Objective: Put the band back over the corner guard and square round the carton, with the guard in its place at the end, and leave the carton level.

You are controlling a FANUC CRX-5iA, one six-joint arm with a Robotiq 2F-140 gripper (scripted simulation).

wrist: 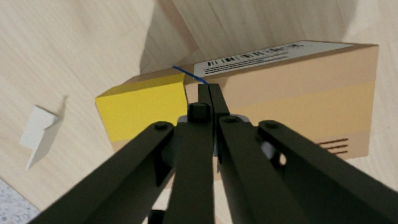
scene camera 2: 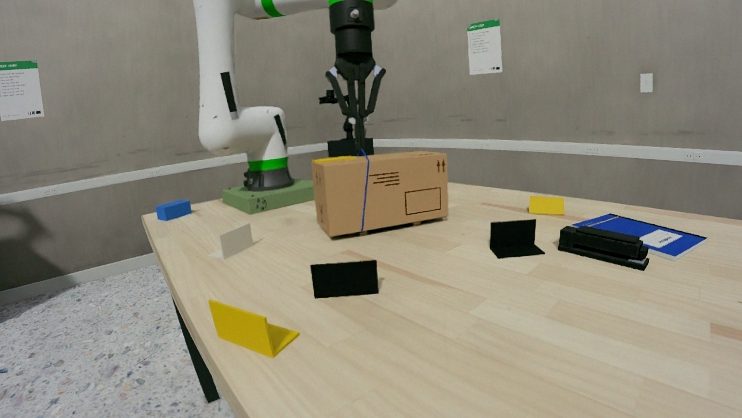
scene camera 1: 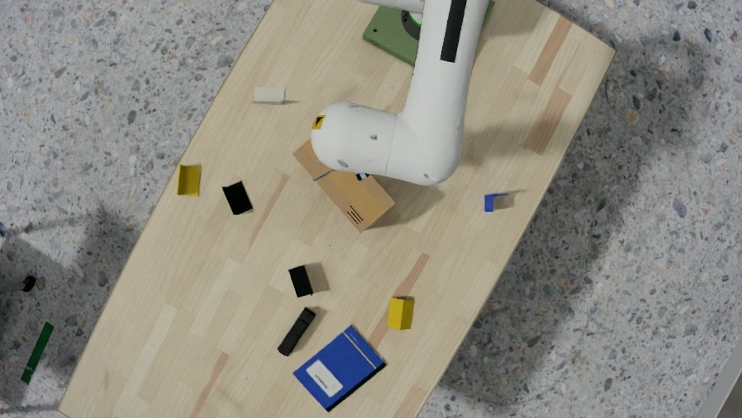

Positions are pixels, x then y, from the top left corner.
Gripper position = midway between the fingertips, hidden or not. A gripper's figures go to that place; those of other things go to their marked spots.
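Labels:
Gripper (wrist: pixel 207 99), 0.17 m from the lens. Yellow corner guard (wrist: pixel 126 110), 0.20 m from the lens. Brown carton (wrist: pixel 324 90), 0.22 m from the lens.

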